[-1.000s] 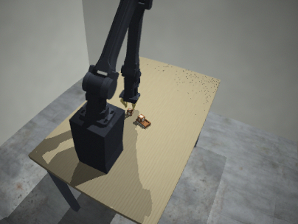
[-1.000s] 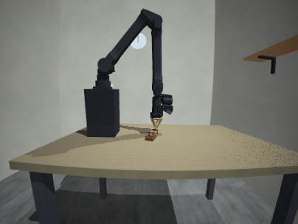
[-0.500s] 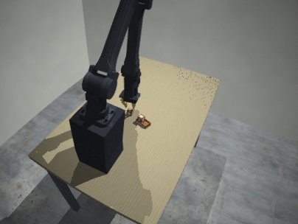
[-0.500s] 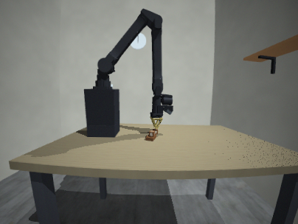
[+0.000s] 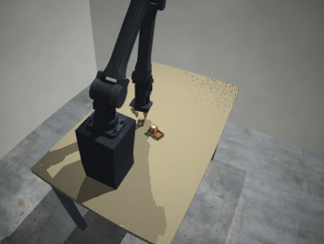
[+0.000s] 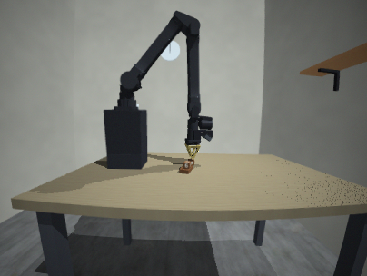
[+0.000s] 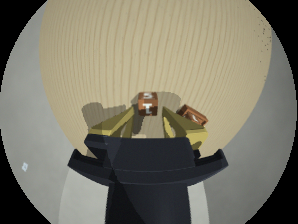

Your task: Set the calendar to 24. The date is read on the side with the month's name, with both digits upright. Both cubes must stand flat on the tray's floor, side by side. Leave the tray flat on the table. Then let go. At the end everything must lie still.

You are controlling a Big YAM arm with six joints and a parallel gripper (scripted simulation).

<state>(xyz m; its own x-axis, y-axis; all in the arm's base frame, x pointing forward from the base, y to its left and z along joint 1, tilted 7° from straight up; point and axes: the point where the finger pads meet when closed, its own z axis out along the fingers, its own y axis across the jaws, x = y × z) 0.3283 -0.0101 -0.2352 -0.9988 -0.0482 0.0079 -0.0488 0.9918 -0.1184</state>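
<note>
Now: hand 3 cm above the brown digit cube. Round my hand: brown tray: 10 cm to the right, 4 cm below, 4 cm behind.
</note>
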